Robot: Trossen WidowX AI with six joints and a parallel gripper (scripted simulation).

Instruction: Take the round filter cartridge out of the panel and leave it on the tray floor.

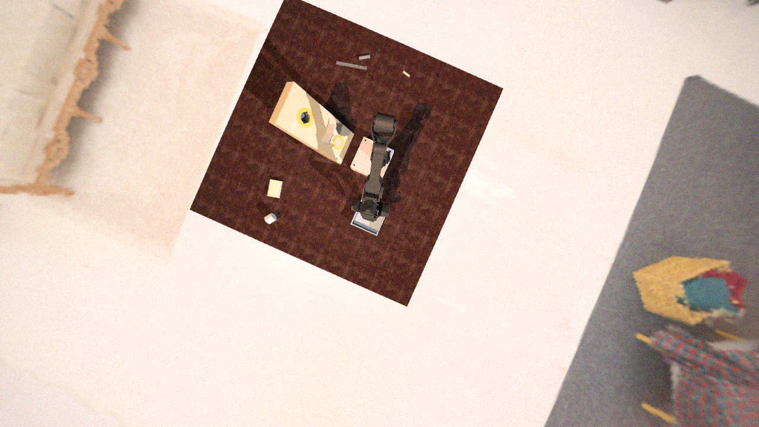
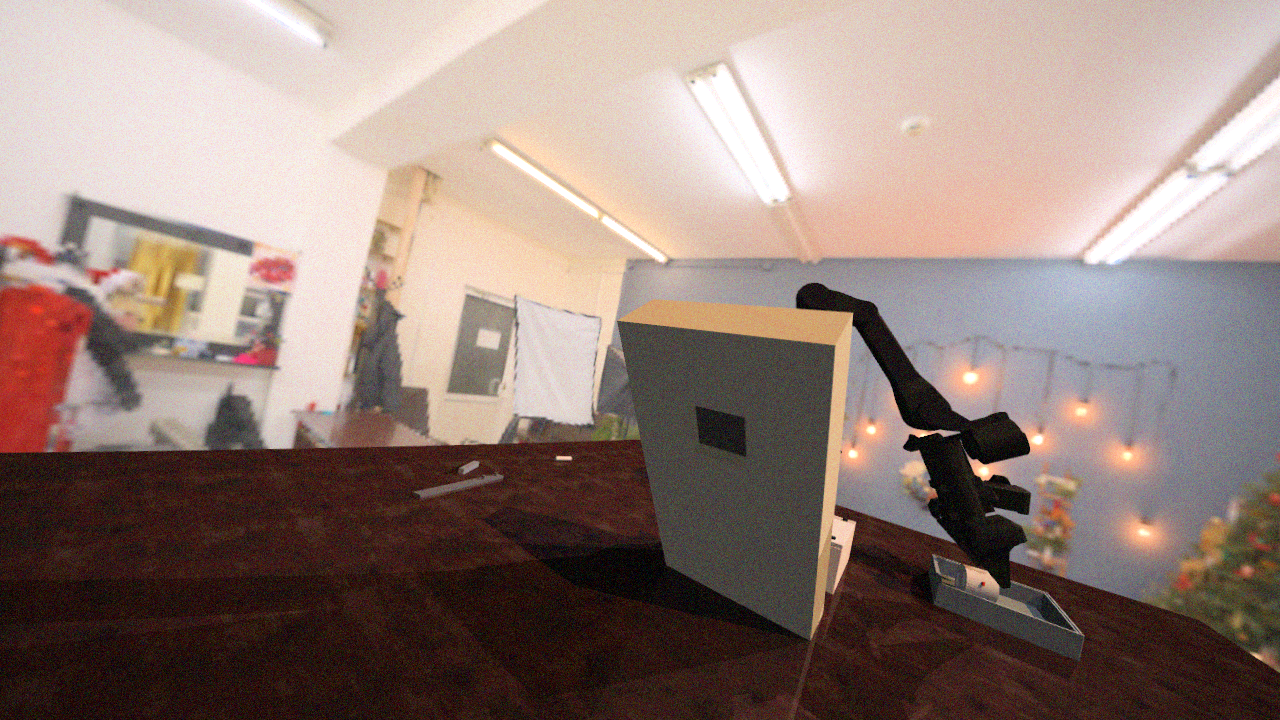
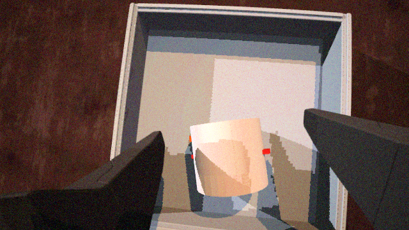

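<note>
Right now the round filter cartridge is 20 mm to the right of my gripper tip and 20 mm below it. Round my gripper tip: small peg: 280 mm ahead, 740 mm to the right, 40 mm below; service panel: 430 mm ahead, 200 mm to the right, 100 mm above; grey tray: 10 mm to the left, 40 mm below.
</note>
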